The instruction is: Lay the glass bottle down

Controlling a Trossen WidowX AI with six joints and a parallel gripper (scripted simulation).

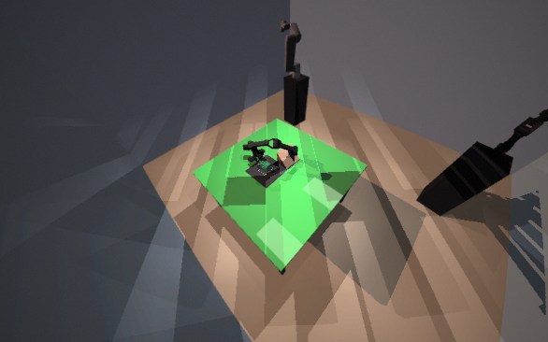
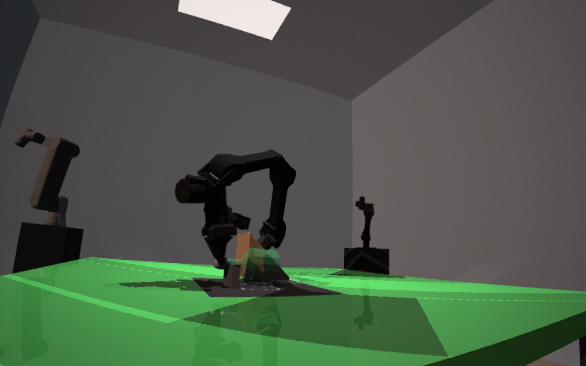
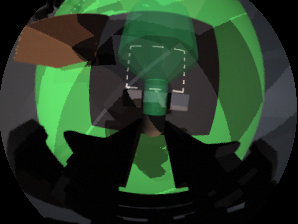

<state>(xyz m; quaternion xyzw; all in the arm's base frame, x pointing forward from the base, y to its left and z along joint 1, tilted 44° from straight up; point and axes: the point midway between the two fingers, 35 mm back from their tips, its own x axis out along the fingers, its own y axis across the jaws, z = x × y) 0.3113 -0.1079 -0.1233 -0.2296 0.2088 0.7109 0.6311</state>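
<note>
The green glass bottle is 5 cm to the left of my gripper tip and 1 cm behind it. From my gripper tip the other things lie so: dark mat (11 cm to the left, 5 cm below, 1 cm behind).
</note>
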